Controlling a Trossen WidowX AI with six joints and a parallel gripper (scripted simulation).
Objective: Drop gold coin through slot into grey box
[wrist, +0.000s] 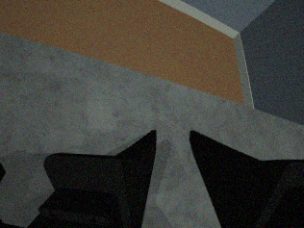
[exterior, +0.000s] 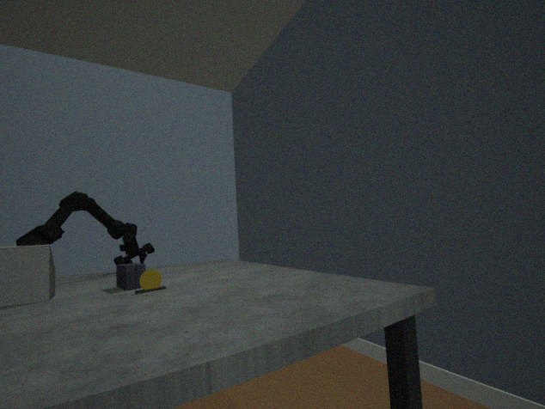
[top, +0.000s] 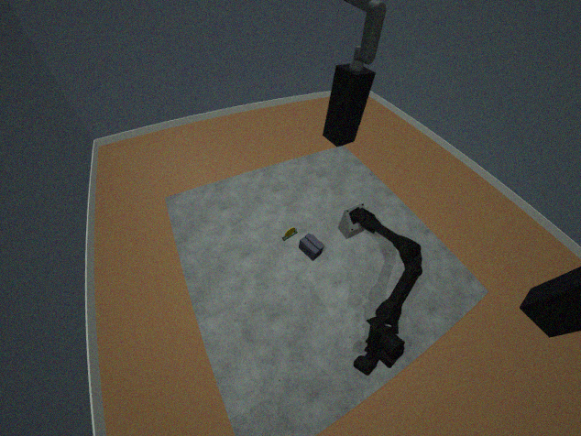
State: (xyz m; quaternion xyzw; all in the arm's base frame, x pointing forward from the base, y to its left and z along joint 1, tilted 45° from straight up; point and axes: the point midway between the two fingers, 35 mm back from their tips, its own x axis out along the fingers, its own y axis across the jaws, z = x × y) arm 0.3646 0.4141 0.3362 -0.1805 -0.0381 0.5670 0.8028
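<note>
Right now the gold coin is 680 mm to the right of my gripper tip, 70 mm behind it and 20 mm above it.
</note>
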